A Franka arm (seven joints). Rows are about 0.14 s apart.
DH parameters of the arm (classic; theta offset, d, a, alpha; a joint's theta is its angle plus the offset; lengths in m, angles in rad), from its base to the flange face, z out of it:
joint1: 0 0.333 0 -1.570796
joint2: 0 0 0 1.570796
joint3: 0 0.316 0.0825 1.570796
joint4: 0 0 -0.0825 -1.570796
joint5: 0 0.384 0 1.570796
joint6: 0 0 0.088 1.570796
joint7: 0 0.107 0 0
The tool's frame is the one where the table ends.
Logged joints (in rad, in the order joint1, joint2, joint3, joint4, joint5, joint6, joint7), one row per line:
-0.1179, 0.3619, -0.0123, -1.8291, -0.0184, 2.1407, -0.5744
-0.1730, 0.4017, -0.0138, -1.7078, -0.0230, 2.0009, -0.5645
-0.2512, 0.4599, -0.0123, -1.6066, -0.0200, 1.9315, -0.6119
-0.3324, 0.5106, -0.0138, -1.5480, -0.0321, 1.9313, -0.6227
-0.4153, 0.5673, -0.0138, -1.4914, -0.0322, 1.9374, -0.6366
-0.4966, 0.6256, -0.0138, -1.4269, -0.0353, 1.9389, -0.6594
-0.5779, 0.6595, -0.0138, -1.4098, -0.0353, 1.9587, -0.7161
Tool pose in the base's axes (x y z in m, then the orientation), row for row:
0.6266, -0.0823, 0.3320, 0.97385, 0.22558, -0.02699, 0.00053
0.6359, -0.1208, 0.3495, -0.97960, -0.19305, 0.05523, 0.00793
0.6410, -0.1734, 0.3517, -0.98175, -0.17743, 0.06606, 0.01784
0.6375, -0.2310, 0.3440, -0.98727, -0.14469, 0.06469, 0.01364
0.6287, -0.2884, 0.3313, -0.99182, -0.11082, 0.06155, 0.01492
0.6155, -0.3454, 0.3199, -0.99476, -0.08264, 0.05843, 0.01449
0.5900, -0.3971, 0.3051, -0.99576, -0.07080, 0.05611, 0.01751
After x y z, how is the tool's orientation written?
As a quaternion, x y z w.
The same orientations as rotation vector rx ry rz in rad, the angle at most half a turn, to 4 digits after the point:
3.0584, 0.7084, -0.0848
-3.0621, -0.6034, 0.1726
-3.0497, -0.5512, 0.2052
-3.0749, -0.4506, 0.2015
-3.0866, -0.3449, 0.1915
-3.0966, -0.2573, 0.1819
-3.0939, -0.2200, 0.1743

